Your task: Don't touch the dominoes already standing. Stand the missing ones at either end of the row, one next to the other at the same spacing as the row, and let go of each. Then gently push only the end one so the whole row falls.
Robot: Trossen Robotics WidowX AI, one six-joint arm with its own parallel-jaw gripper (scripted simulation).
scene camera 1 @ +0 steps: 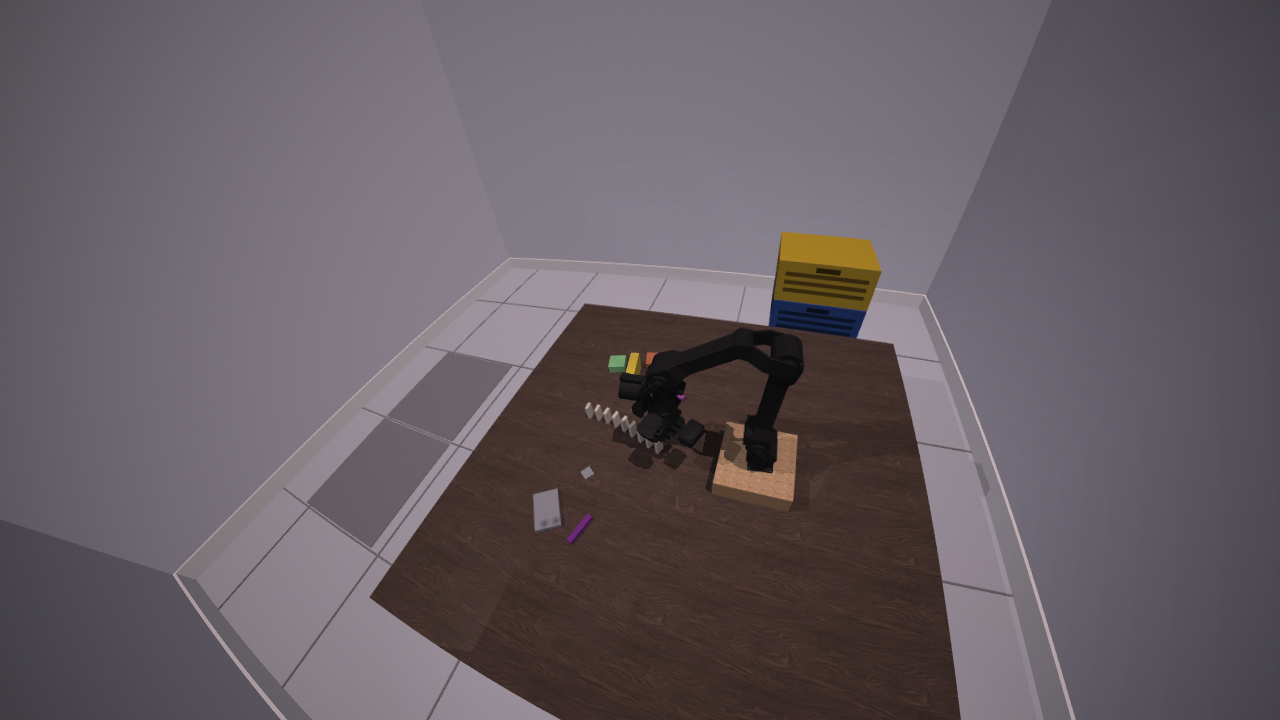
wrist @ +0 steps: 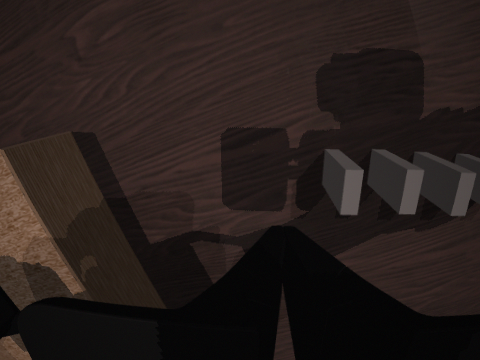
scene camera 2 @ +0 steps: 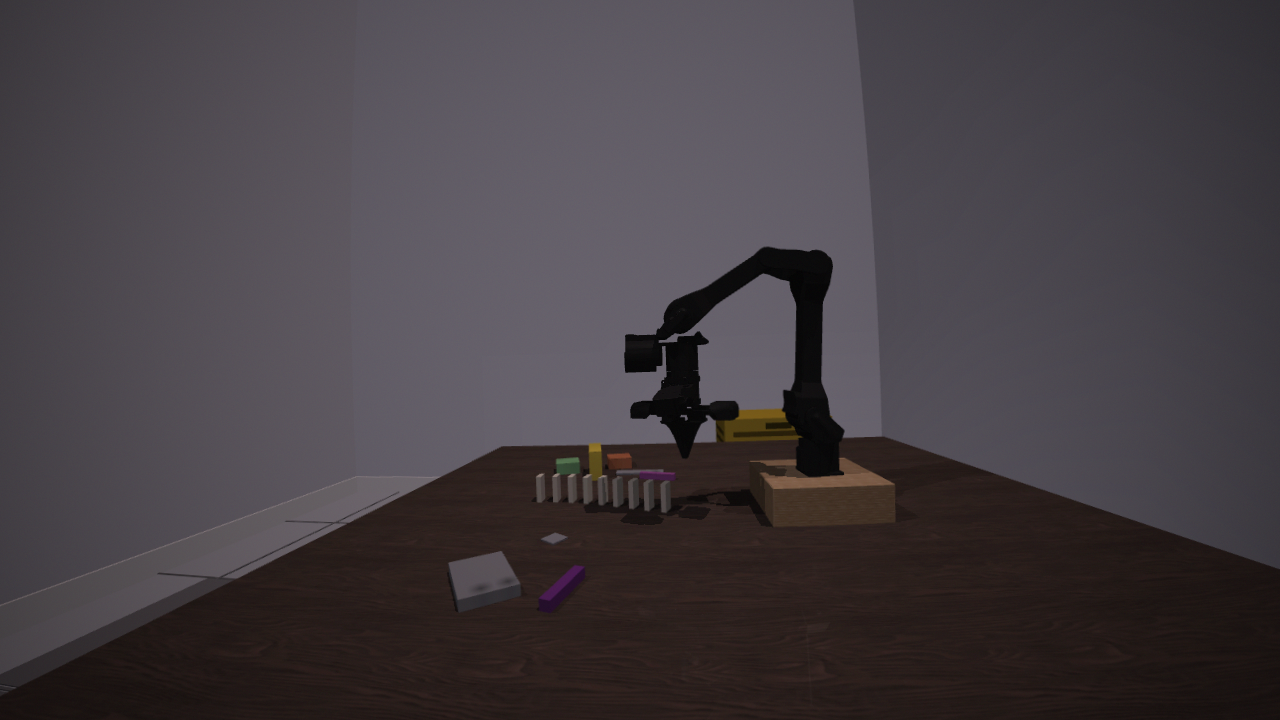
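My gripper point(scene camera 2: 685, 458) is shut and holds nothing. I see my gripper point(scene camera 1: 668, 438) as well, and in the wrist view there is my gripper point(wrist: 281, 237) too. There is a purple stick point(scene camera 2: 561, 588) in the scene, but in the wrist view the purple stick is out of frame. I also see a grey flat block point(scene camera 2: 483, 580), and again the grey flat block point(scene camera 1: 546, 506), while in the wrist view the grey flat block is out of frame.
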